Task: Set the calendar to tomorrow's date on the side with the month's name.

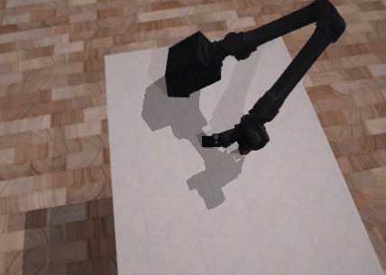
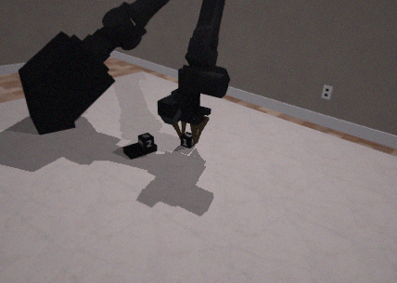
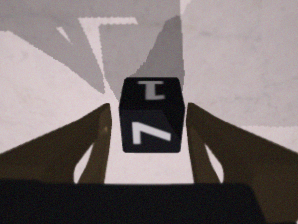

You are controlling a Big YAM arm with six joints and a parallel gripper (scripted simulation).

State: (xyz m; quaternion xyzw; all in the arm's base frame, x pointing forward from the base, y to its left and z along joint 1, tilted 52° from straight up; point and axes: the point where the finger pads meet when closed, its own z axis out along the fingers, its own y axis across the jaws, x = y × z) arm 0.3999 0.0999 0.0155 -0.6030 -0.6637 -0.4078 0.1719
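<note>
My hand is right at the black digit cube. Also, from my hand: black tray (120 mm to the right, 60 mm behind, 10 mm below).
</note>
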